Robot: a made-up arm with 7 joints. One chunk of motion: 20 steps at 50 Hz.
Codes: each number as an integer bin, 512 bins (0 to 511) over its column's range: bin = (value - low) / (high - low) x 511, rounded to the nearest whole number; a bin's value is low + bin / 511 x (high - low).
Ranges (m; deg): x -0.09..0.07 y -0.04..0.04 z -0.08..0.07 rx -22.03..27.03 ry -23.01..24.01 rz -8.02..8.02
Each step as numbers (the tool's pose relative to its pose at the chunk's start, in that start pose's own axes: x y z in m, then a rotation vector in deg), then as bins.
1 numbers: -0.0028 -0.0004 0.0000 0.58 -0.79 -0.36
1 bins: 278 253 273 236 241 244
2 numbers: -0.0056 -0.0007 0.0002 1.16 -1.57 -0.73
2 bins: 270 251 273 242 233 232
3 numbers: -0.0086 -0.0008 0.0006 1.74 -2.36 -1.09
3 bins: 260 250 275 248 224 221
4 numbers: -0.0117 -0.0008 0.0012 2.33 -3.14 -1.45
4 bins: 250 250 277 254 216 209
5 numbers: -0.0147 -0.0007 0.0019 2.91 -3.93 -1.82
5 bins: 240 251 279 260 207 198
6 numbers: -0.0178 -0.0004 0.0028 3.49 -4.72 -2.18
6 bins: 231 253 282 266 199 186
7 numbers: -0.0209 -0.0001 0.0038 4.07 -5.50 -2.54
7 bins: 221 255 285 272 190 175
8 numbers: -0.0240 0.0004 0.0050 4.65 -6.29 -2.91
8 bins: 211 258 290 278 182 163
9 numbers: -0.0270 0.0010 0.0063 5.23 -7.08 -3.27
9 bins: 201 262 294 284 173 151
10 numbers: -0.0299 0.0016 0.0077 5.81 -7.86 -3.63
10 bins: 192 266 299 290 165 140
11 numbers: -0.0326 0.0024 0.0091 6.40 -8.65 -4.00
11 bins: 183 271 304 296 156 128
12 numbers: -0.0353 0.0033 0.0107 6.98 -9.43 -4.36
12 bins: 175 277 309 302 148 117
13 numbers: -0.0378 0.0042 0.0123 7.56 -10.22 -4.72
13 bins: 167 282 314 308 139 105
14 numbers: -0.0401 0.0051 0.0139 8.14 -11.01 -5.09
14 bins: 159 288 320 314 130 93
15 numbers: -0.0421 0.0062 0.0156 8.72 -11.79 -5.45
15 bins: 153 295 326 320 122 82
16 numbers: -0.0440 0.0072 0.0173 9.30 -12.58 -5.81
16 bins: 147 301 331 326 113 70
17 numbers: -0.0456 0.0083 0.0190 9.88 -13.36 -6.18
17 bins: 142 309 337 332 105 59
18 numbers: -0.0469 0.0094 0.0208 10.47 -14.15 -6.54
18 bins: 138 316 343 339 96 47
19 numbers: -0.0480 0.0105 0.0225 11.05 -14.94 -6.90
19 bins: 134 323 349 345 88 36
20 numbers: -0.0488 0.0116 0.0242 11.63 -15.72 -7.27
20 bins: 132 330 355 351 79 24
